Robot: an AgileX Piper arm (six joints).
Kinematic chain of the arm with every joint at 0, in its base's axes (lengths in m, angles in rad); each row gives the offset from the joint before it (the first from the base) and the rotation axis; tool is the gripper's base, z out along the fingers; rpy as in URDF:
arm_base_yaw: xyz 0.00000 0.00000 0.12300 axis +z
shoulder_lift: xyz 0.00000 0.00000 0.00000 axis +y
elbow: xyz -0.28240 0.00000 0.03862 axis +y
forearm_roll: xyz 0.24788 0.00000 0.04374 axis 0.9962 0 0.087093
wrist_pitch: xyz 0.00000 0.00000 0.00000 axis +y
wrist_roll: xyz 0.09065 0.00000 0.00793 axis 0.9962 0 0.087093
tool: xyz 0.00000 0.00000 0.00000 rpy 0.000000 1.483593 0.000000
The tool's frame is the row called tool.
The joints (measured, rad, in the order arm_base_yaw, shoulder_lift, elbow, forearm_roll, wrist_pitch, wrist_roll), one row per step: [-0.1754 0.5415 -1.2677 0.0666 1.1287 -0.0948]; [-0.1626 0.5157 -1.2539 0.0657 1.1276 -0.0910]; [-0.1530 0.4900 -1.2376 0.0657 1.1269 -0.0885]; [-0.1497 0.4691 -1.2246 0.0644 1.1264 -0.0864]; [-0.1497 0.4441 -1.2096 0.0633 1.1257 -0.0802]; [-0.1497 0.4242 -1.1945 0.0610 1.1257 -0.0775]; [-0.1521 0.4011 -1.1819 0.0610 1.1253 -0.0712]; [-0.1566 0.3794 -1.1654 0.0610 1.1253 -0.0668]
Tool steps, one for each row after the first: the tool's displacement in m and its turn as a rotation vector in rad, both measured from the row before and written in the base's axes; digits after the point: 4 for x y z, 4 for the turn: [-0.0065 0.0013 -0.0028 0.0008 -0.0132 0.0109]; [-0.0059 0.0011 -0.0036 0.0008 -0.0102 0.0088]; [-0.0048 0.0006 -0.0029 -0.0001 -0.0084 0.0017]; [-0.0057 0.0008 -0.0035 0.0037 -0.0110 -0.0026]; [-0.0039 0.0004 -0.0037 0.0004 -0.0048 -0.0025]; [-0.0053 0.0008 -0.0031 0.0044 -0.0113 -0.0040]; [-0.0040 0.0007 -0.0041 0.0034 -0.0056 -0.0056]
